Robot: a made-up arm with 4 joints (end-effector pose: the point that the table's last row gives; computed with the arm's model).
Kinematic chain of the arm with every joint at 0, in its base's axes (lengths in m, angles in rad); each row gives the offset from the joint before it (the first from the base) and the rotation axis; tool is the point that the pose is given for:
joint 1: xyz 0 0 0.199 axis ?
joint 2: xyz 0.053 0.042 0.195 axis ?
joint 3: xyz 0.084 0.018 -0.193 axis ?
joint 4: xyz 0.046 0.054 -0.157 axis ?
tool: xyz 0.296 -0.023 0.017
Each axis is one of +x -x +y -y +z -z.
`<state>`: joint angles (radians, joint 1 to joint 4).
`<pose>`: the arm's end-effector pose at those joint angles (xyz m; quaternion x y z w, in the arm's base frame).
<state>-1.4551 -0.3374 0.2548 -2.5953</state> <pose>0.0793 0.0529 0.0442 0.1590 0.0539 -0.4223 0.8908</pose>
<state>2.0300 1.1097 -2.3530 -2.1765</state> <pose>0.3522 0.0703 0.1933 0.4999 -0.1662 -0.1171 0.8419</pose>
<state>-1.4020 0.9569 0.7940 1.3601</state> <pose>-0.4281 -0.1880 0.2562 -0.1691 -0.4282 -0.8687 0.1827</pose>
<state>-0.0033 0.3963 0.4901 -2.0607</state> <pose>-0.0047 -0.1667 0.0574 -0.1394 0.1390 -0.6921 0.6945</pose>
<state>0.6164 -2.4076 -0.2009 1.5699</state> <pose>0.3159 0.2531 0.7898 -0.7817 -0.5100 0.1319 0.3337</pose>
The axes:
joint 1: -z
joint 2: +y
joint 3: +z
joint 4: +z

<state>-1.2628 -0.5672 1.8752 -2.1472</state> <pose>0.1597 0.4560 0.2731 0.1943 -0.2014 0.4564 0.8446</pose>
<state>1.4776 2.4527 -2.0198 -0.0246</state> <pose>-0.2684 0.1011 0.6783 0.2632 -0.9037 0.3316 0.0638</pose>
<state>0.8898 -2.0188 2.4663 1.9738</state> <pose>0.0657 -0.4500 0.4595 0.3884 -0.7522 -0.5213 0.1080</pose>
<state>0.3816 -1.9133 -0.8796 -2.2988</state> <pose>0.4185 -0.0679 0.3739 -0.8052 0.1402 0.5637 0.1197</pose>
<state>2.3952 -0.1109 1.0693 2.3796</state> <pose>0.1419 0.0513 0.0376 -0.0121 0.0541 0.5020 0.8631</pose>
